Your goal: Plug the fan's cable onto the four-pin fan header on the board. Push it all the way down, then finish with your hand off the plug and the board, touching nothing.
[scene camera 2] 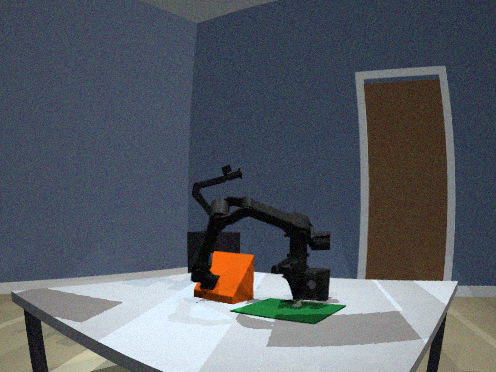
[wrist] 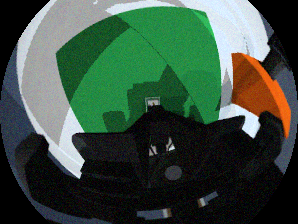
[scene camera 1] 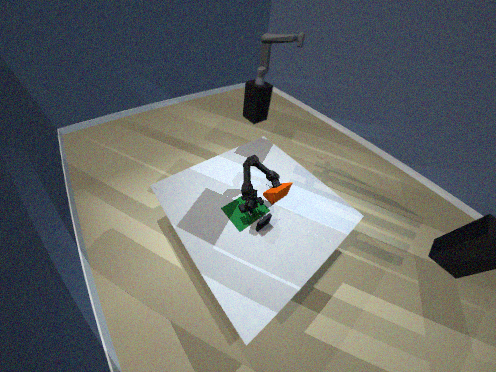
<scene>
same spot on green board: (scene camera 2: 309,312) = (scene camera 1: 236,213)
</scene>
